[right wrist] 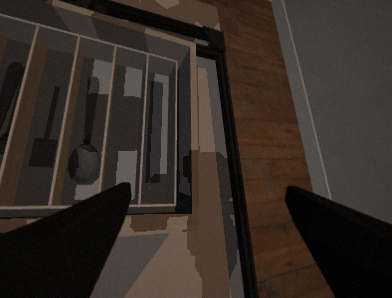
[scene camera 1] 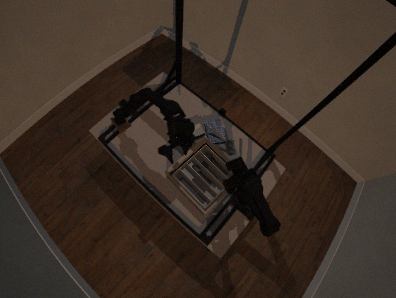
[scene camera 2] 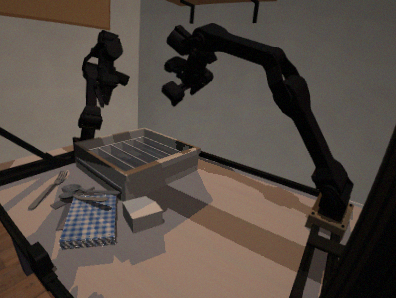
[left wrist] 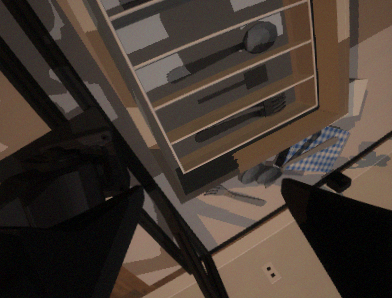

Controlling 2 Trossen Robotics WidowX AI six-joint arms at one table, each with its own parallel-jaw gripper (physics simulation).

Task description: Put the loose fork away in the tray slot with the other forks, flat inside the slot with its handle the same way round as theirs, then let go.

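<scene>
The loose fork (scene camera 2: 49, 191) (left wrist: 240, 196) lies flat on the table outside the tray (scene camera 1: 186, 192) (scene camera 2: 162, 172) (left wrist: 332, 60) (right wrist: 194, 125). In the left wrist view its tines point left and its handle right. A tray fork (left wrist: 240, 121) lies in the end slot nearest the loose fork, tines right and handle left; whether more forks lie there I cannot tell. My left gripper (scene camera 2: 104, 101) (left wrist: 212, 188) is open and empty, above the tray's far left side in scene camera 2. My right gripper (scene camera 2: 187, 92) (right wrist: 209, 191) is open and empty, high above the tray's other end.
Loose spoons (scene camera 2: 72, 189) (left wrist: 260, 174) and other cutlery lie beside the loose fork, partly on a blue checked cloth (scene camera 2: 90, 222) (left wrist: 320, 155). A white block (scene camera 2: 143, 214) stands near the tray. A tray spoon (left wrist: 260, 37) (right wrist: 84, 164) lies in another slot. Dark rails edge the table.
</scene>
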